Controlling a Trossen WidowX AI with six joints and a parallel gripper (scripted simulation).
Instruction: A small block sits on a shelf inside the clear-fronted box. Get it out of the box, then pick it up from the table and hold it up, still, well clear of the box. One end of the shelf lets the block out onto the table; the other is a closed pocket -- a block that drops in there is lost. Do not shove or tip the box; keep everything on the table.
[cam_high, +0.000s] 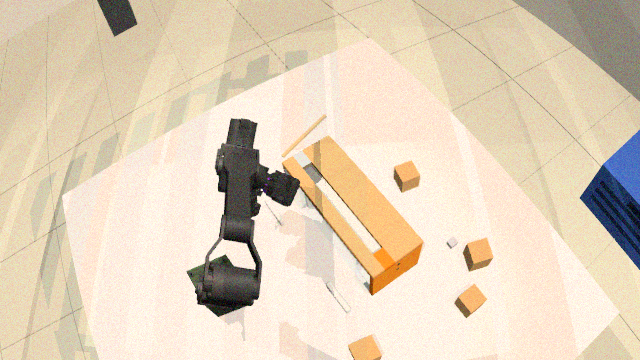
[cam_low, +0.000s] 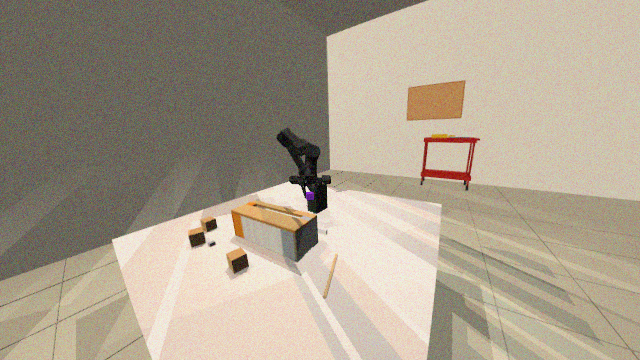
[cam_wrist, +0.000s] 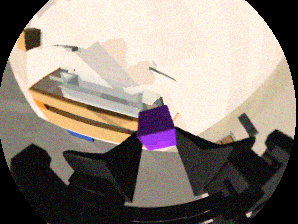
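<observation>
My gripper tip is 10 mm past the purple block, 10 mm to the left of it and 10 mm below it. Round my gripper tip: box: 110 mm ahead, 110 mm to the right, 110 mm below; then wooden stick: 140 mm ahead, 240 mm to the left, 170 mm below.
</observation>
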